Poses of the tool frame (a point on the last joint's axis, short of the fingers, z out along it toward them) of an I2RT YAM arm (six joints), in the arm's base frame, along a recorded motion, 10 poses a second.
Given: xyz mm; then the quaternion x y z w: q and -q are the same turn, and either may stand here.
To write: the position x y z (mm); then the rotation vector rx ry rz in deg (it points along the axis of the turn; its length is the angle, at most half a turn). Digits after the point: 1 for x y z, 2 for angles.
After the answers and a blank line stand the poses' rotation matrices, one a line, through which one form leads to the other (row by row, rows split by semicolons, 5 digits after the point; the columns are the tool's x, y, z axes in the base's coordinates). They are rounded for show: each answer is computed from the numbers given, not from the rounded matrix.
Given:
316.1, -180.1, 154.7, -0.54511, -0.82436, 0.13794, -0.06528
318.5, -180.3, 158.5, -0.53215, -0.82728, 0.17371, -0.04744
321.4, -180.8, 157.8, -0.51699, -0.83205, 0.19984, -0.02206
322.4, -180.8, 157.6, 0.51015, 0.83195, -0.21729, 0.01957
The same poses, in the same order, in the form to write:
316.1, -180.1, 154.7, 94.24, 142.52, -23.85
318.5, -180.3, 158.5, 93.00, 144.57, -30.36
321.4, -180.8, 157.8, 91.77, 147.70, -35.47
322.4, -180.8, 157.6, 90.70, 147.91, -38.63

-0.39719 0.91674 -0.04276; 0.88072 0.36766 -0.29859; -0.25801 -0.15625 -0.95342
-0.42913 0.89695 -0.10639; 0.86399 0.37328 -0.33790; -0.26337 -0.23692 -0.93515
-0.46447 0.86913 -0.16992; 0.85150 0.38558 -0.35536; -0.24334 -0.30974 -0.91916
-0.47872 0.85735 -0.18914; 0.84034 0.38506 -0.38152; -0.25427 -0.34158 -0.90480

